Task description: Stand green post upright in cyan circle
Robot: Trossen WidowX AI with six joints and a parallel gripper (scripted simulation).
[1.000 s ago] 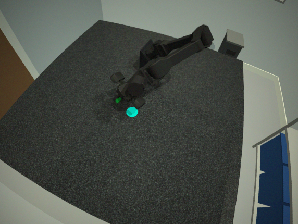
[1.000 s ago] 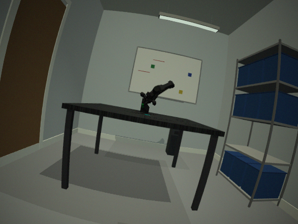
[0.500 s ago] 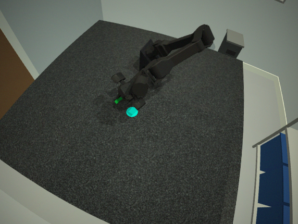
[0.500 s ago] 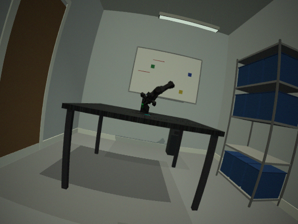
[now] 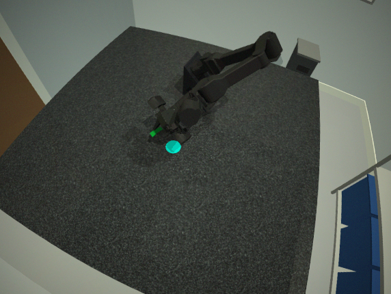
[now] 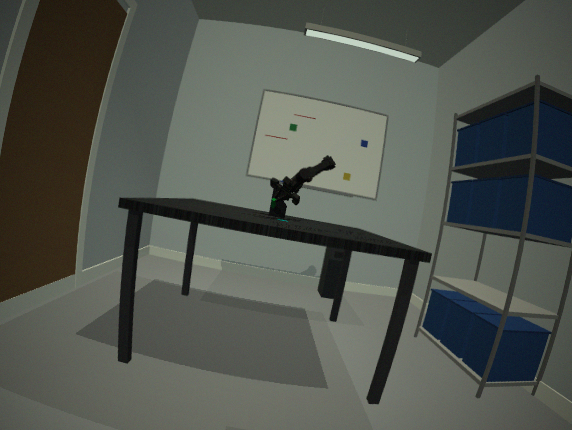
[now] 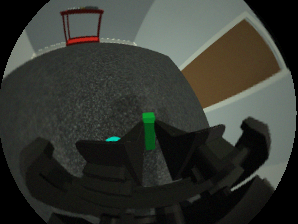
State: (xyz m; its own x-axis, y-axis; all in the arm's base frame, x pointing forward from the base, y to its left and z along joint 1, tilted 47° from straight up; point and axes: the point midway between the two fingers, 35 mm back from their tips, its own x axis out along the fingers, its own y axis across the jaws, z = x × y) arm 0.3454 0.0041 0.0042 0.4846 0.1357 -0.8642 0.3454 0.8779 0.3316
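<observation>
Now: gripper tip 3 cm past the cyan circle, 6 cm to the right of it and 9 cm above it. From my gripper tip the other things lie so: green post 2 cm behind, 1 cm below.
</observation>
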